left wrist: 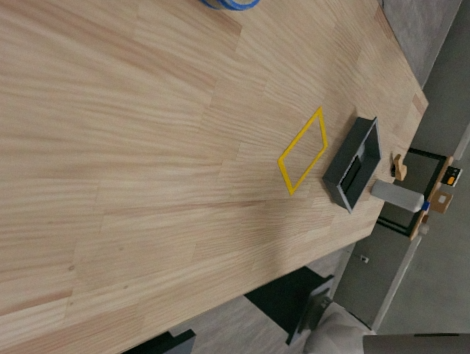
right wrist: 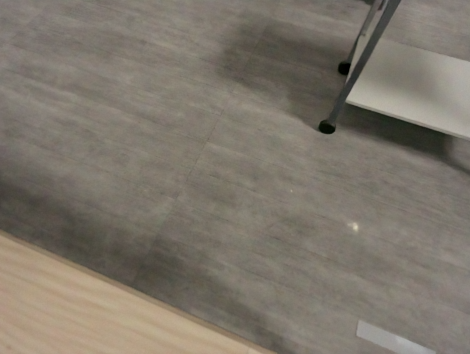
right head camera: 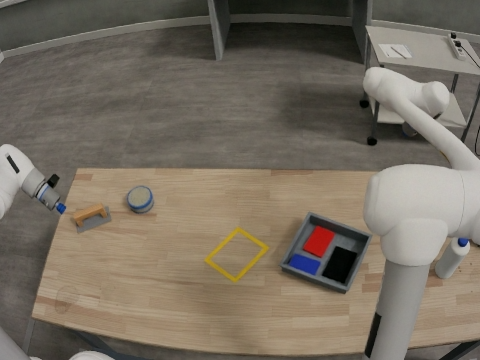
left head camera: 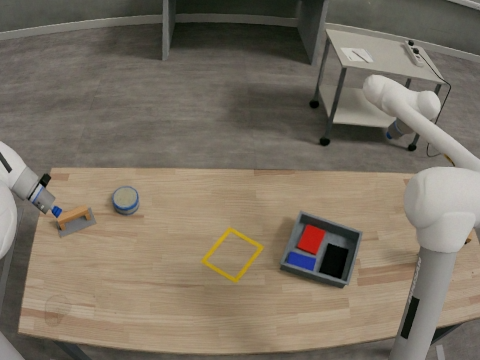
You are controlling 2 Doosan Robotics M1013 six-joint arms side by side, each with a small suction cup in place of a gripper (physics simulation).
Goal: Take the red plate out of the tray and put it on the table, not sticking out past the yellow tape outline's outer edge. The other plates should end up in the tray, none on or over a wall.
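Places are measured from the left arm's base along level axes (x ahead, y left, z up), in metres.
Pixels of known places: left hand at its tool point: (right head camera: 64, 210) (left head camera: 59, 214); right hand at its tool point: (left head camera: 389, 135); right arm's base at its link origin: (left wrist: 313, 309).
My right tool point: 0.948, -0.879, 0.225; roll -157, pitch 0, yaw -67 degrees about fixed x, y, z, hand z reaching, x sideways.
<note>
Ahead of a thing's pixels: the offset from my right tool point to its top centre, as dx, dy, dz.
A red plate {-0.323, +0.314, -0.212} (left head camera: 311, 239) (right head camera: 319, 241) lies in the grey tray {-0.380, +0.284, -0.175} (left head camera: 312, 276) (right head camera: 313, 279) (left wrist: 345, 146), at the back left. A blue plate {-0.418, +0.358, -0.211} (left head camera: 301, 260) (right head camera: 305, 264) lies in front of it at the tray's front left. A black plate {-0.410, +0.238, -0.213} (left head camera: 334, 260) (right head camera: 340, 265) lies at the tray's right. The yellow tape outline (left head camera: 246, 238) (right head camera: 253, 238) (left wrist: 300, 135) is on the table left of the tray. My left suction cup (left head camera: 57, 212) (right head camera: 61, 208) is empty, by the table's left edge. My right suction cup (left head camera: 389, 135) is empty, beyond the table's back edge.
A trowel with a wooden handle {-0.304, +1.157, -0.160} (left head camera: 75, 216) (right head camera: 91, 215) and a round blue-rimmed tin {-0.205, +0.962, -0.180} (left head camera: 125, 200) (right head camera: 140, 199) stand at the table's back left. A white bottle {-0.437, -0.166, -0.017} (right head camera: 452, 258) (left wrist: 397, 195) stands right of the tray. A cart (left head camera: 336, 102) stands behind the table.
</note>
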